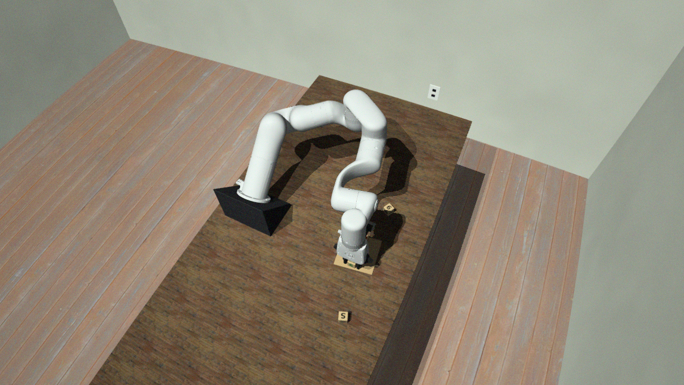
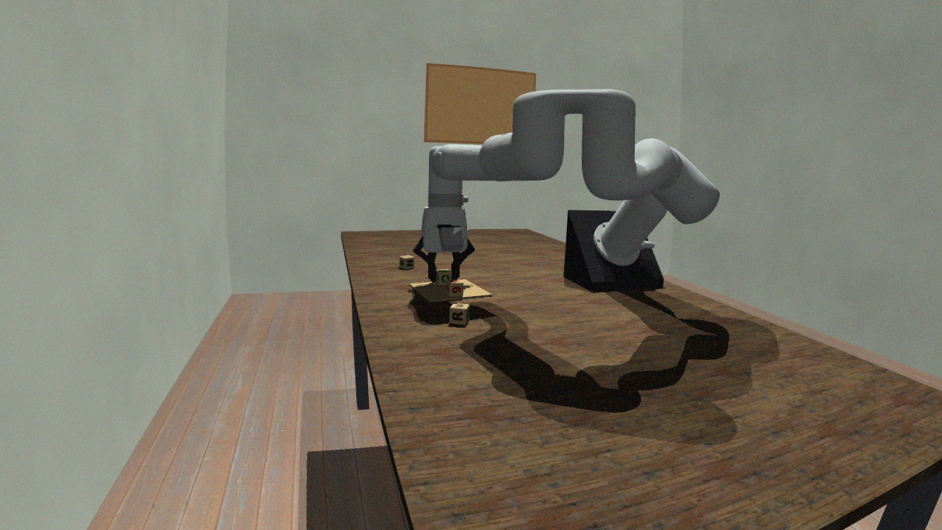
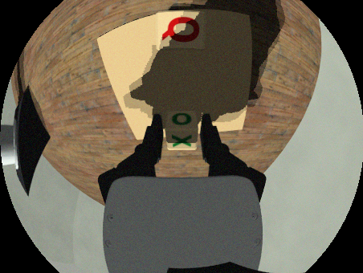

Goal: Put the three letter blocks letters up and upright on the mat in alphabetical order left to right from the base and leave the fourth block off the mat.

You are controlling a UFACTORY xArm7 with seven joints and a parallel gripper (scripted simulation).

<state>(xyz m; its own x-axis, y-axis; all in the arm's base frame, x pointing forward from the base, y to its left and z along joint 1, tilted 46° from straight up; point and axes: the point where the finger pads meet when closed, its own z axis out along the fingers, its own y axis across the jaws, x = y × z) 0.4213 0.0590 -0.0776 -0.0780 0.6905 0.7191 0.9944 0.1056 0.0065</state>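
The tan mat is 5 cm to the left of my hand and 3 cm below it. Also, from my hand: S block: 19 cm to the right, 7 cm ahead, 1 cm below; then red-marked block: 10 cm to the left, 1 cm below, 1 cm behind.
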